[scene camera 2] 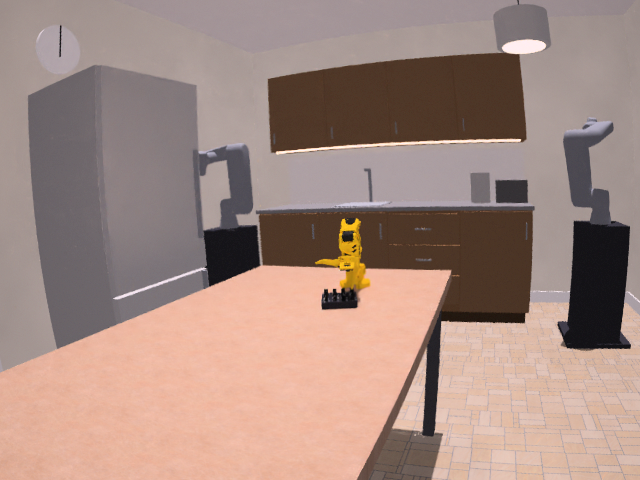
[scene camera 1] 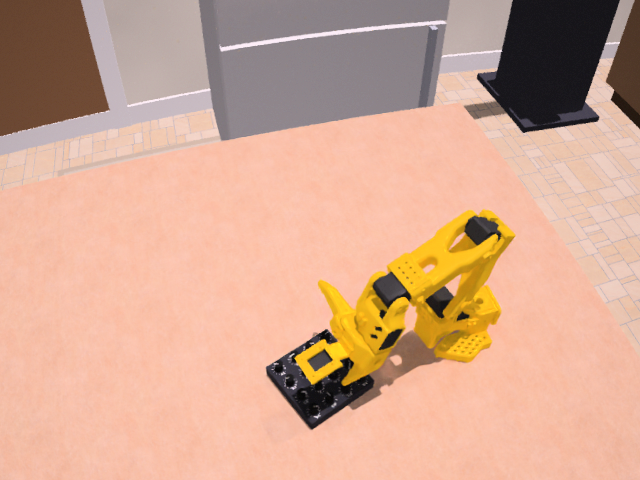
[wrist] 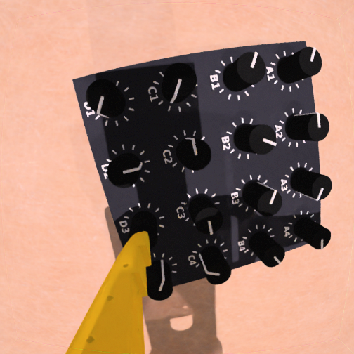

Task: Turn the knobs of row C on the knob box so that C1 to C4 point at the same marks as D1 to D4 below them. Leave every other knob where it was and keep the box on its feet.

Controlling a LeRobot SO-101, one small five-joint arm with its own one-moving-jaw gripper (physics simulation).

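Seen in the pictures: end effector, tool point: [scene camera 2: 350, 287] [scene camera 1: 343, 381]; arm's base, origin of the base link: [scene camera 2: 353, 287] [scene camera 1: 442, 335].
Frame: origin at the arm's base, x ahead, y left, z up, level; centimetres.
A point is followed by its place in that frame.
Observation:
The black knob box [scene camera 1: 336, 409] {y 7.5, x 19.1, z 1.5 cm} [scene camera 2: 339, 304] {y 3.9, x 24.9, z 1.5 cm} [wrist: 212, 115] sits flat on the table. In the wrist view, C1 [wrist: 179, 82] and D1 [wrist: 105, 97] both point down-left. C2 [wrist: 193, 155] points up, D2 [wrist: 124, 172] right. C3 [wrist: 207, 218] points down; D3 [wrist: 144, 222] is partly covered by the jaw, its pointer hidden. C4 [wrist: 217, 270] points left and slightly up, D4 [wrist: 160, 286] up. My gripper [scene camera 1: 333, 333] [scene camera 2: 330, 273] is fully open and empty above the box. Its fixed jaw [wrist: 115, 300] shows in the wrist view, tip over D3; the moving jaw is out of that picture.
Rows B, with B2 [wrist: 257, 140], and A, with A2 [wrist: 310, 127], stand on the box's right side in the wrist view. The arm's base [scene camera 1: 460, 322] {y 1.8, x -0.8, z 5.8 cm} stands on the table [scene camera 1: 155, 310] {y -16.3, x 41.3, z 0.0 cm} beside the box. A fridge [scene camera 1: 330, 77] [scene camera 2: 144, 196] stands beyond the table.

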